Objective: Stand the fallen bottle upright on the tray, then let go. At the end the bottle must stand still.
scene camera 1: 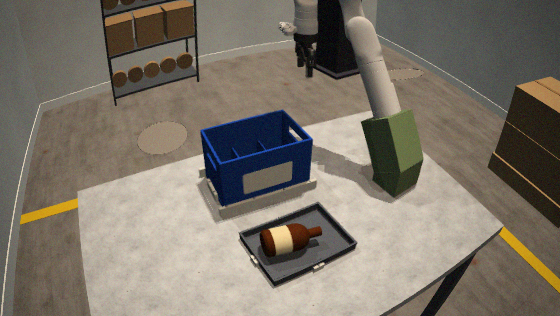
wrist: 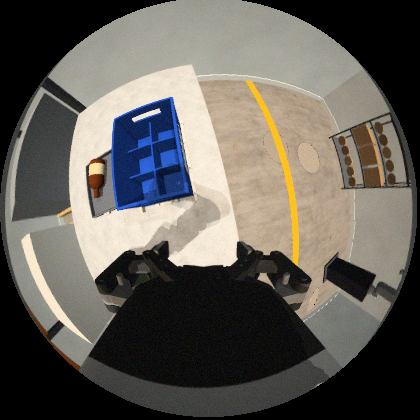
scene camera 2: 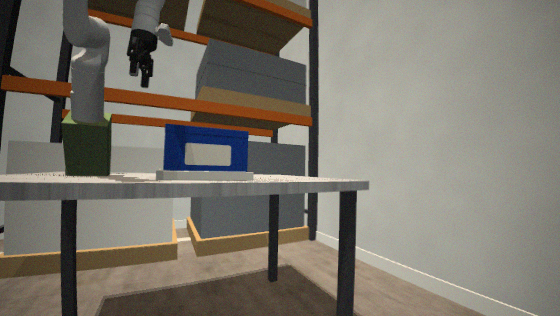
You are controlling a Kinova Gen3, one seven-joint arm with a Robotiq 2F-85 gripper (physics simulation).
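Seen in the pictures: gripper, between the fingertips: (scene camera 1: 304, 72) (wrist: 202, 248) (scene camera 2: 139, 82); arm's base, origin of its link: (scene camera 1: 386, 114) (scene camera 2: 88, 117).
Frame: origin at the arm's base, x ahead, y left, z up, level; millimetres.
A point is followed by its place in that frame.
Observation:
The brown bottle (scene camera 1: 282, 240) @[x 490, y 114, z -139 mm] (wrist: 96, 172) @[x 455, y 72, z -144 mm] with a cream label lies on its side in the dark grey tray (scene camera 1: 300, 262) @[x 465, y 160, z -204 mm] (wrist: 107, 200) @[x 347, y 97, z -204 mm]. In scene camera 1 its base is at the left and its neck points right. In the wrist view its neck points down the picture. The bottle and tray do not show in scene camera 2. My gripper (scene camera 1: 304, 70) @[x 142, y -245, z 82 mm] (scene camera 2: 139, 79) @[x 142, y -245, z 82 mm] (wrist: 202, 248) @[x 142, y -245, z 82 mm] is open and empty, fingers pointing down. It hangs high, behind the blue crate as scene camera 1 sees it, well away from the bottle.
The blue crate (scene camera 1: 230, 185) @[x 500, y -108, z -112 mm] (scene camera 2: 175, 150) @[x 255, y -253, z -116 mm] (wrist: 152, 155) @[x 374, y -181, z -117 mm] with compartments stands on a pale base beside the tray, on the gripper's side. The arm rises from a green pedestal (scene camera 1: 397, 145) @[x 56, y 99, z -38 mm] (scene camera 2: 87, 147) @[x 4, y -8, z -108 mm] on the table (scene camera 1: 150, 250) @[x 791, y -95, z -209 mm] (scene camera 2: 200, 189) @[x 297, y -385, z -227 mm] (wrist: 165, 85) @[x 793, y -308, z -209 mm]. Shelving stands beyond.

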